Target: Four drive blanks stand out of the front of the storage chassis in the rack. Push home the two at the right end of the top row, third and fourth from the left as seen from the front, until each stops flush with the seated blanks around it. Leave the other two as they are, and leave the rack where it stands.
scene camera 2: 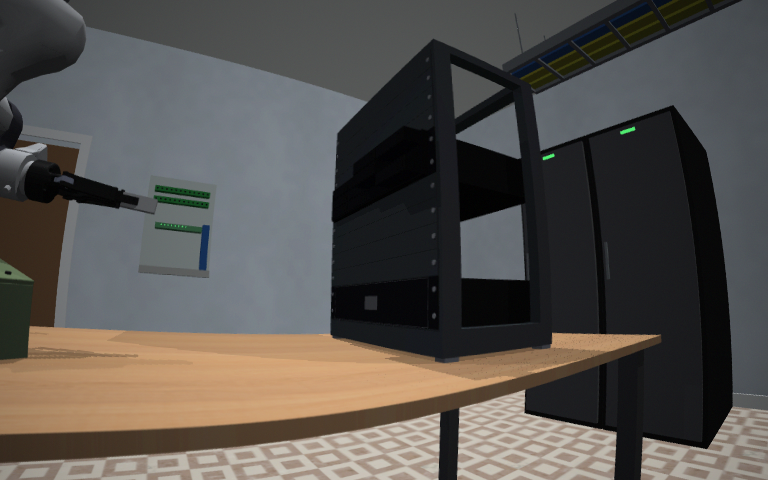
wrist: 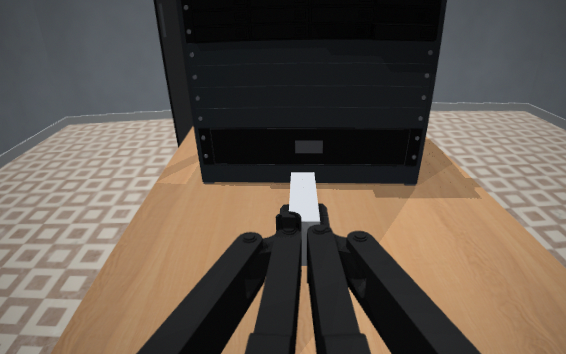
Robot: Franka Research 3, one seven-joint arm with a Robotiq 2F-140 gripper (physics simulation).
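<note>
The dark rack (scene camera 2: 447, 237) (wrist: 240, 174) stands upright on the table. The black storage chassis (scene camera 2: 489, 172) (wrist: 310, 22) sits in its upper half; in the wrist view its lower part shows at the top edge. In the scene view, dark drive blanks (scene camera 2: 403, 142) stand out of the chassis front, but black on black they blur together, and I cannot tell their columns or depths. My gripper (scene camera 2: 148, 204) (wrist: 302, 190) is shut and empty, its pale fingertips together and pointing at the rack. It is well in front of the rack, apart from it.
A wooden table (scene camera 2: 226, 396) (wrist: 225, 215) carries the rack. A black unit with a grey label (scene camera 2: 396, 302) (wrist: 250, 147) fills the rack's bottom. A green box (scene camera 2: 14, 316) stands at the left. A tall dark cabinet (scene camera 2: 645, 271) (wrist: 172, 75) stands behind. A cable tray (scene camera 2: 566, 59) hangs overhead.
</note>
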